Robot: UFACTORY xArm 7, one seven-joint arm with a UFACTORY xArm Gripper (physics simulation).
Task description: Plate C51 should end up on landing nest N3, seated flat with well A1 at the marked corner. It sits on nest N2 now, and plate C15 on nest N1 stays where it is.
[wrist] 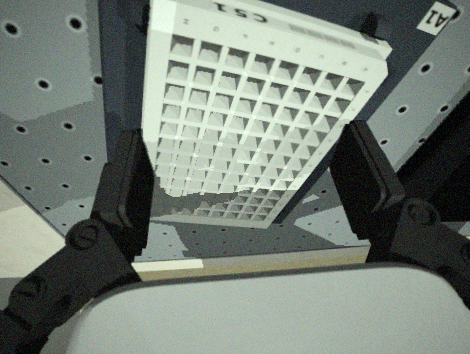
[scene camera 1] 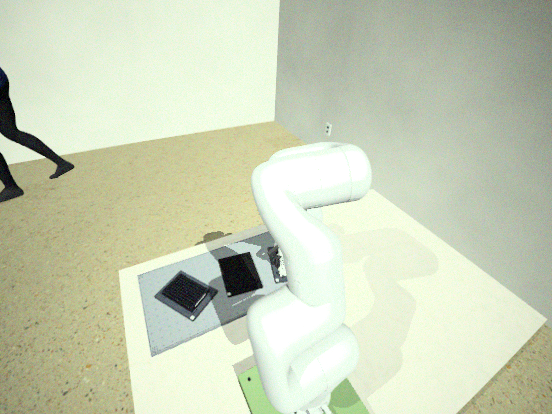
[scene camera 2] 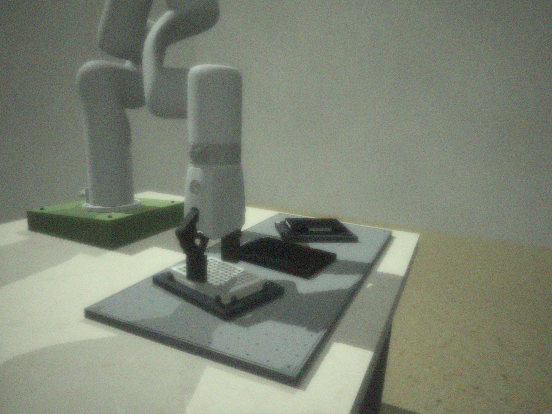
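White well plate C51 (scene camera 1: 282, 268) (scene camera 2: 245, 286) (wrist: 260, 25) lies on its dark nest (scene camera 2: 226, 312) (wrist: 121, 95), at the near end of the board in scene camera 2. The nest's A1 label (wrist: 436, 18) is near the plate's upper-right corner in the wrist view. My gripper (scene camera 2: 214, 265) (wrist: 244, 148) is open and low over C51, with one finger along each long side; the left finger looks close to the plate's edge. A black rectangular piece (scene camera 1: 240, 275) (scene camera 2: 290, 256) lies mid-board. A turned nest (scene camera 1: 172, 304) bears a black ridged item (scene camera 1: 186, 291) (scene camera 2: 317, 227). Labels N1, N3 and C15 are unreadable.
The perforated grey board (scene camera 1: 155, 330) (scene camera 2: 280, 350) lies on the pale table (scene camera 1: 450, 310) (scene camera 2: 45, 325). The arm stands on a green base (scene camera 1: 250, 387) (scene camera 2: 70, 225) and hides part of the board in scene camera 1. A person's legs (scene camera 1: 30, 140) show at the left.
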